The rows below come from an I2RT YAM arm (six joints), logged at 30 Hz.
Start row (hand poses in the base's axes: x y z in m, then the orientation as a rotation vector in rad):
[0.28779, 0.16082, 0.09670, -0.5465, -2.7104, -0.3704]
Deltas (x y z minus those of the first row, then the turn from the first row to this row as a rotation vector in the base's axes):
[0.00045, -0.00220, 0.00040, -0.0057, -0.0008, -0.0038]
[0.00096, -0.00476, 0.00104, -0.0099, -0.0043, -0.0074]
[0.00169, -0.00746, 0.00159, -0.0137, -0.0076, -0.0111]
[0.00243, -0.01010, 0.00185, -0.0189, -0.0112, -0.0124]
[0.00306, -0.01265, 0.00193, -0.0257, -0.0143, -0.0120]
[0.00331, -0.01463, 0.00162, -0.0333, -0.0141, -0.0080]
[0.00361, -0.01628, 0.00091, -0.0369, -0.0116, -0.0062]
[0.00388, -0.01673, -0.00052, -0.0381, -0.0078, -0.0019]
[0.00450, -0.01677, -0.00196, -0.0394, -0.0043, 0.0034]
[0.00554, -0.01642, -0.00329, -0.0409, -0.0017, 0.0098]
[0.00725, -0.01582, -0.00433, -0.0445, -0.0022, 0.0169]
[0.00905, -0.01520, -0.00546, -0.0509, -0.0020, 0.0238]
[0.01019, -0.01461, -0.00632, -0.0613, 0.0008, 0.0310]
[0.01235, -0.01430, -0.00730, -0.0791, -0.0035, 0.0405]
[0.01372, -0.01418, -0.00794, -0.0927, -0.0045, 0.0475]
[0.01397, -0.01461, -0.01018, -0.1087, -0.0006, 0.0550]
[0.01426, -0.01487, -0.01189, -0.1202, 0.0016, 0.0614]
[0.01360, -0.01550, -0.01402, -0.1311, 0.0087, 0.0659]
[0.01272, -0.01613, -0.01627, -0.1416, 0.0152, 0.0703]
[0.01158, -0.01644, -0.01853, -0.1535, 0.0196, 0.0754]
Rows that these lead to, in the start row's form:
[0.28824, 0.15862, 0.09710, -0.5533, -2.7124, -0.3641]
[0.28875, 0.15606, 0.09774, -0.5592, -2.7164, -0.3607]
[0.28948, 0.15336, 0.09829, -0.5653, -2.7201, -0.3578]
[0.29022, 0.15072, 0.09855, -0.5684, -2.7250, -0.3524]
[0.29085, 0.14817, 0.09863, -0.5696, -2.7302, -0.3443]
[0.29110, 0.14619, 0.09832, -0.5662, -2.7332, -0.3330]
[0.29140, 0.14454, 0.09761, -0.5648, -2.7322, -0.3267]
[0.29167, 0.14409, 0.09618, -0.5593, -2.7297, -0.3226]
[0.29229, 0.14405, 0.09474, -0.5525, -2.7276, -0.3183]
[0.29333, 0.14440, 0.09341, -0.5442, -2.7267, -0.3136]
[0.29504, 0.14500, 0.09237, -0.5353, -2.7294, -0.3071]
[0.29684, 0.14562, 0.09124, -0.5276, -2.7323, -0.2966]
[0.29798, 0.14621, 0.09038, -0.5206, -2.7338, -0.2798]
[0.30014, 0.14652, 0.08940, -0.5120, -2.7446, -0.2547]
[0.30151, 0.14664, 0.08876, -0.5058, -2.7504, -0.2348]
[0.30176, 0.14621, 0.08652, -0.4999, -2.7520, -0.2099]
[0.30205, 0.14595, 0.08481, -0.4941, -2.7537, -0.1919]
[0.30139, 0.14532, 0.08268, -0.4911, -2.7502, -0.1736]
[0.30051, 0.14469, 0.08043, -0.4881, -2.7470, -0.1562]
[0.29937, 0.14438, 0.07817, -0.4844, -2.7462, -0.1373]

